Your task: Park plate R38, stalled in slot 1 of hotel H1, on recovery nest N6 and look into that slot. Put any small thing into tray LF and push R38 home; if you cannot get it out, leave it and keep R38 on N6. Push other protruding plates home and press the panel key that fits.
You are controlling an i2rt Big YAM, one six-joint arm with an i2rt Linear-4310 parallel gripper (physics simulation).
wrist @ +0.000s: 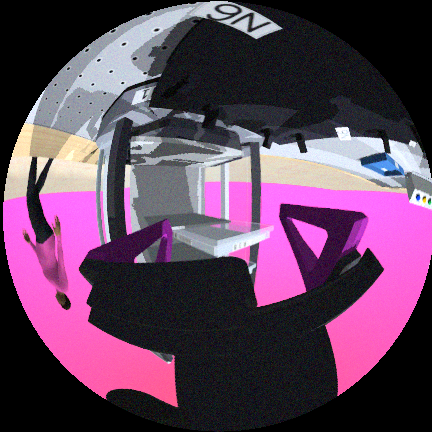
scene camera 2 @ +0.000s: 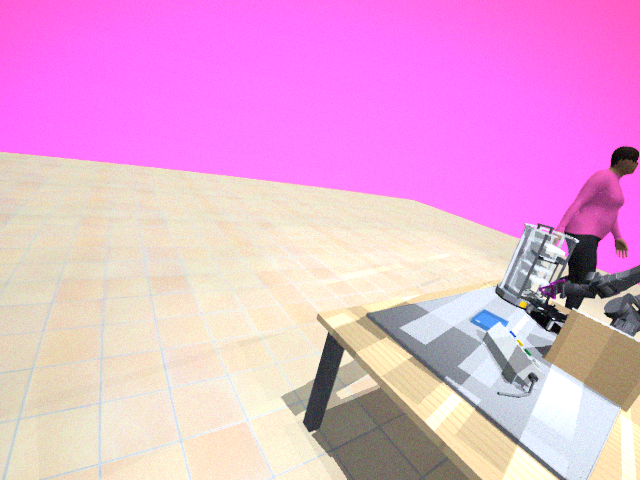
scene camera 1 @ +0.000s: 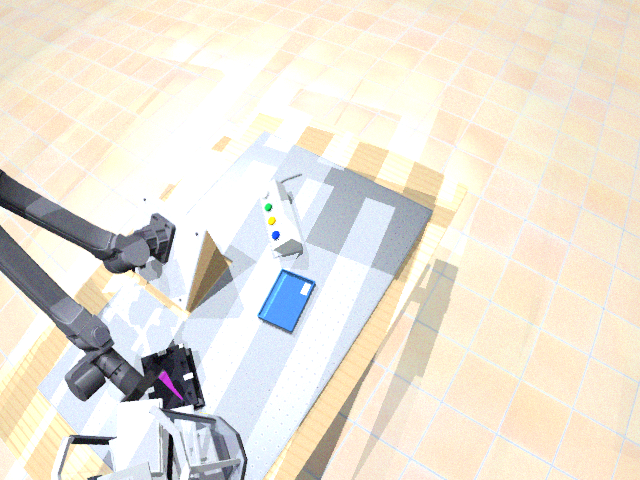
Labels:
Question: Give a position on a white button box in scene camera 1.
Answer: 283, 233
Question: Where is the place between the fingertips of the gripper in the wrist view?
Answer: At 225, 217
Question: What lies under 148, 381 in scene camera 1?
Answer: The gripper.

